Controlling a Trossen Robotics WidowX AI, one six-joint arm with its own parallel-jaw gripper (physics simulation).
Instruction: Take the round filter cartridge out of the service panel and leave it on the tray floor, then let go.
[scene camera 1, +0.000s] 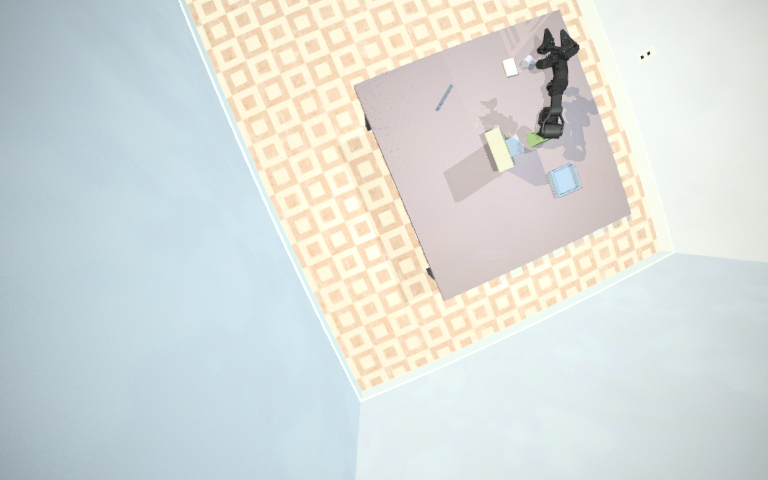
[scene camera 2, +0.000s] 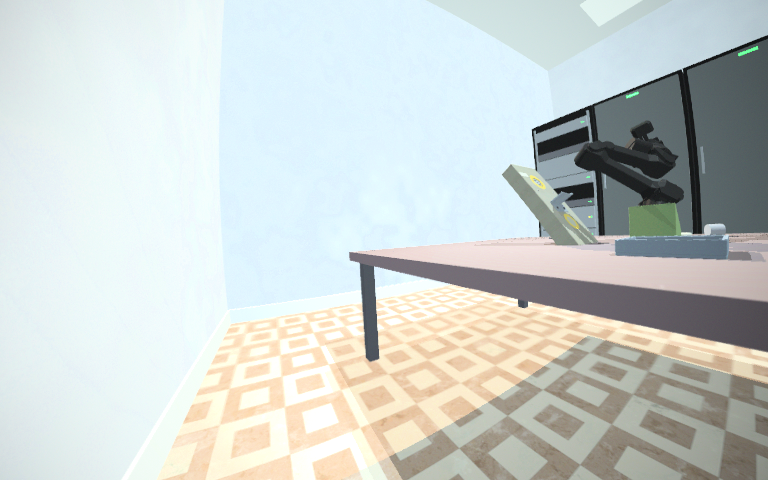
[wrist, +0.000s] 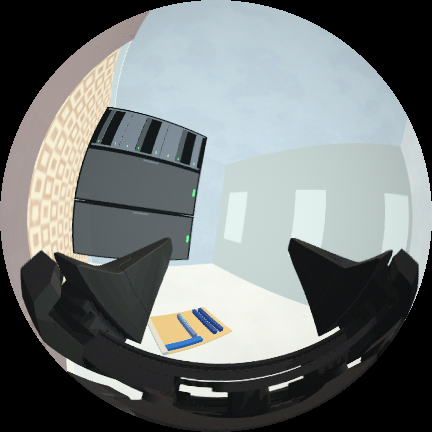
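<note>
The service panel (scene camera 1: 498, 150) (scene camera 2: 546, 206) is a cream slab leaning on the table, with yellow rings on its face. A blue-grey piece (scene camera 1: 514, 145) (scene camera 2: 560, 199) juts from that face. I cannot make out the round filter cartridge in the panel at this size. The tray (scene camera 1: 564, 180) (scene camera 2: 671, 247) is light blue, low-walled and stands apart from the panel. My gripper (scene camera 1: 556, 35) (wrist: 232, 244) is open and empty, at the far end of the table from the tray, facing away from the panel. In scene camera 2 its fingers are not clear.
A green block (scene camera 1: 534, 139) (scene camera 2: 654, 219) stands at the arm's base, between panel and tray. A white cylinder (scene camera 1: 527, 61) (scene camera 2: 714, 229) and a white block (scene camera 1: 510, 67) are near the gripper's end of the table (scene camera 1: 509, 237). A thin blue-grey bar (scene camera 1: 444, 97) lies farther off. Dark cabinets (scene camera 2: 640, 158) (wrist: 137, 180) stand beyond.
</note>
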